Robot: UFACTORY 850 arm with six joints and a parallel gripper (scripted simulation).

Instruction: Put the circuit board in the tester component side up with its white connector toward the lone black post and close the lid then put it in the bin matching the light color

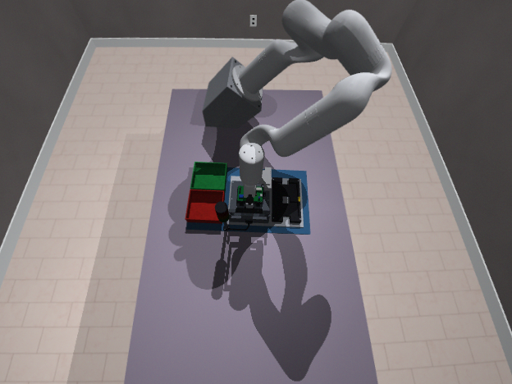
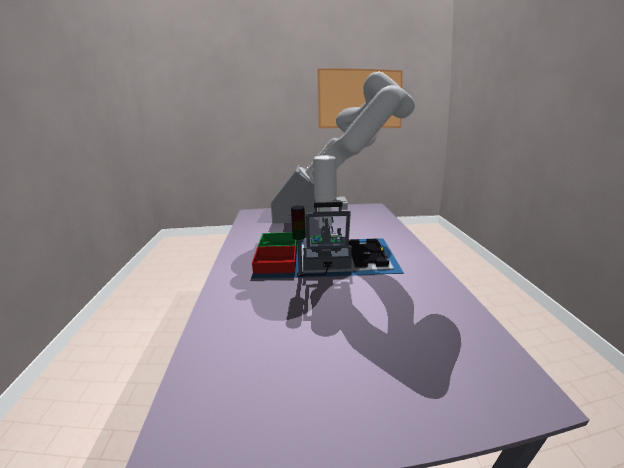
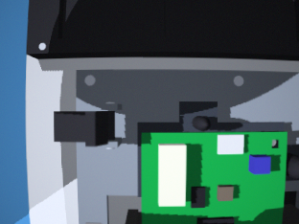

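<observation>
My hand is right at the green circuit board. Round my hand: clear lid 130 mm ahead, 90 mm above; red bin 200 mm to the right, 70 mm below, 50 mm ahead; tester nest 20 mm below, 10 mm to the left, 10 mm ahead.
</observation>
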